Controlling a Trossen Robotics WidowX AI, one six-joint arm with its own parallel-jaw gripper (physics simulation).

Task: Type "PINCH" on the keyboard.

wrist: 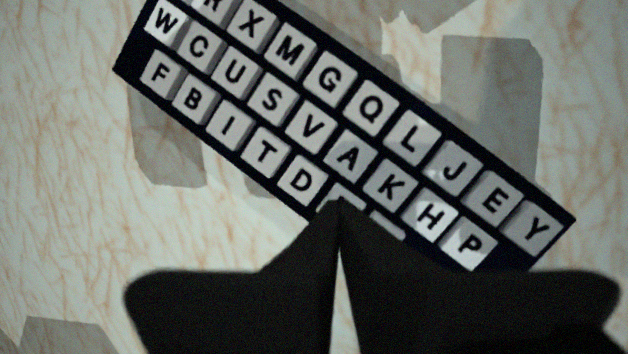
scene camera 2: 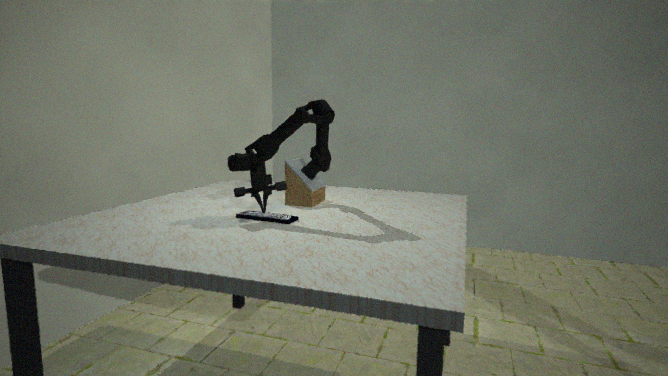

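Where they show: gripper, fingertip midpoint: (wrist: 337,209) (scene camera 2: 264,212); arm's base at its link origin: (scene camera 2: 308,173).
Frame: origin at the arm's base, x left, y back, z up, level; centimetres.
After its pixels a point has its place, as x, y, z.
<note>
A dark keyboard (scene camera 2: 292,219) @[3.4, -35.5, -11.4] (wrist: 131,56) @[3.5, -32.9, -11.1] with pale letter keys lies on the table, slanted in the wrist view. My gripper (scene camera 2: 264,212) @[-8.7, -30.4, -10.9] (wrist: 337,209) @[-8.7, -30.4, -10.9] is shut and empty, pointing down with its tips at the key just right of the D key (wrist: 302,180) @[-6.8, -31.0, -10.6]. The fingers cover most of that key and of the one beside it, so their letters are hidden. The P key (wrist: 469,245) @[-14.2, -31.4, -10.6], H key (wrist: 430,216) @[-12.2, -31.8, -10.6], I key (wrist: 229,128) @[-2.9, -31.7, -10.6] and C key (wrist: 199,47) @[-0.3, -34.5, -10.6] show in the wrist view. In the scene view the tips are at the keyboard's top; whether they touch is unclear.
The arm's base stands on a brown block (scene camera 2: 300,190) @[-0.8, -9.4, -5.8] with a sloped grey top, behind and right of the keyboard. The pale table (scene camera 2: 350,280) @[30.2, -82.4, -12.4] has its right edge beyond the block. Shadows of the arm fall across the table top.
</note>
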